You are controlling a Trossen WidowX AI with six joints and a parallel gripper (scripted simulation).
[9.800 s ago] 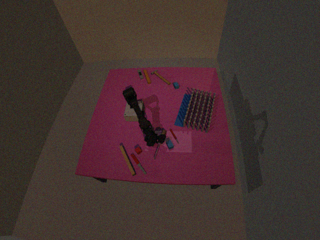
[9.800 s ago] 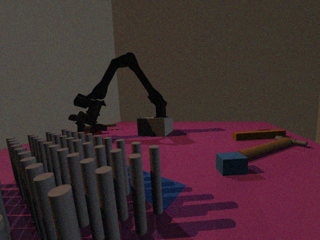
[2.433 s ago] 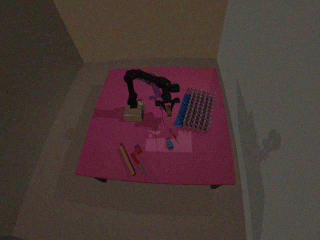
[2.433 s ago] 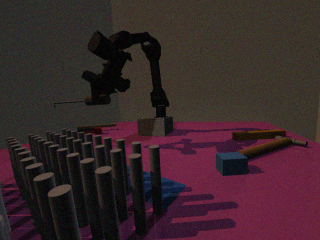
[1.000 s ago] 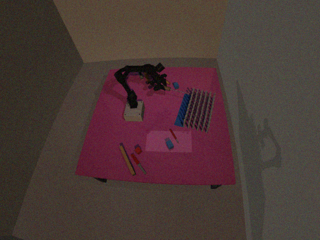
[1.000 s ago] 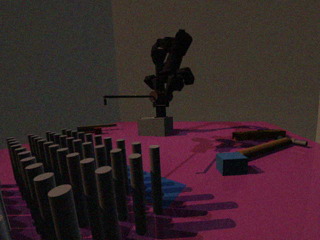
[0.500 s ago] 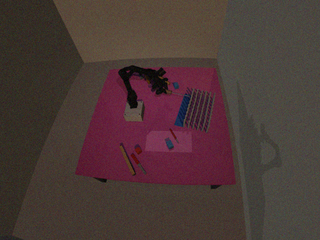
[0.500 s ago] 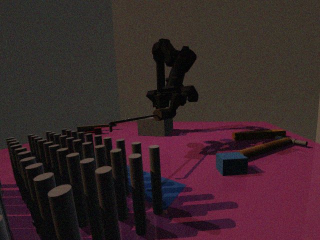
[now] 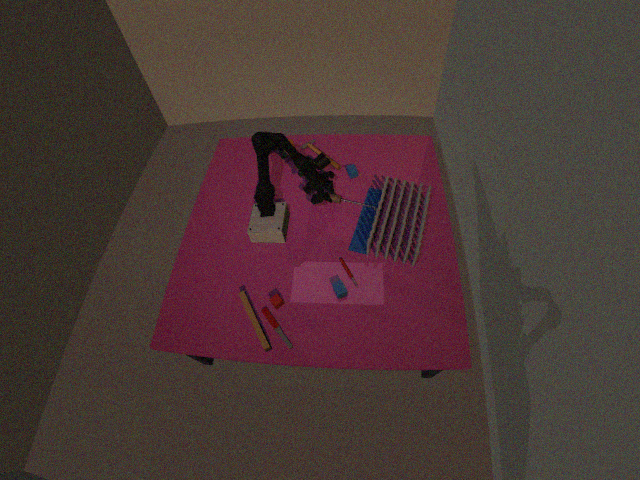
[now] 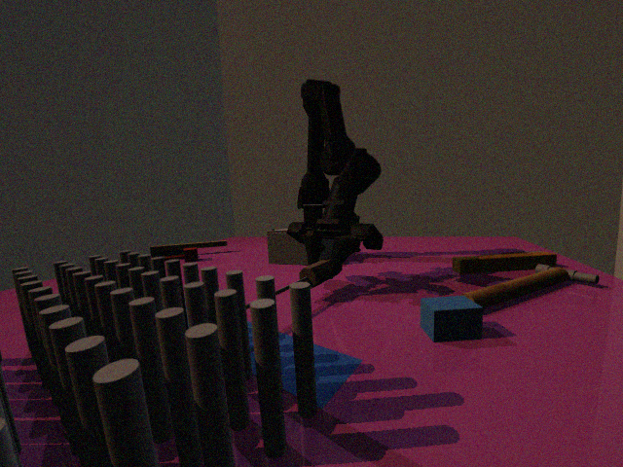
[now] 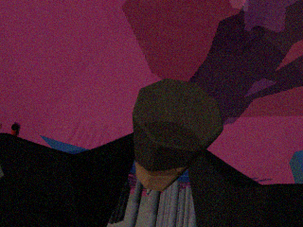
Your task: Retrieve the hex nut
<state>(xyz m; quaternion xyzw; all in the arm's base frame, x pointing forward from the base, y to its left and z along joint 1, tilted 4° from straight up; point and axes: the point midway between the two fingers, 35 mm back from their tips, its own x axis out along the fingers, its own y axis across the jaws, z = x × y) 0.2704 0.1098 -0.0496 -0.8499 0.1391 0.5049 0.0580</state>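
My gripper tip is now 16 cm short of the blue taped strip, 9 cm to the left of it and 3 cm above it. From my gripper tip the other things lie so: orange bar 22 cm behind, 36 cm to the left, 2 cm below; red screwdriver 8 cm ahead, 40 cm to the right, 3 cm below; hook tool 10 cm ahead, 3 cm to the right.
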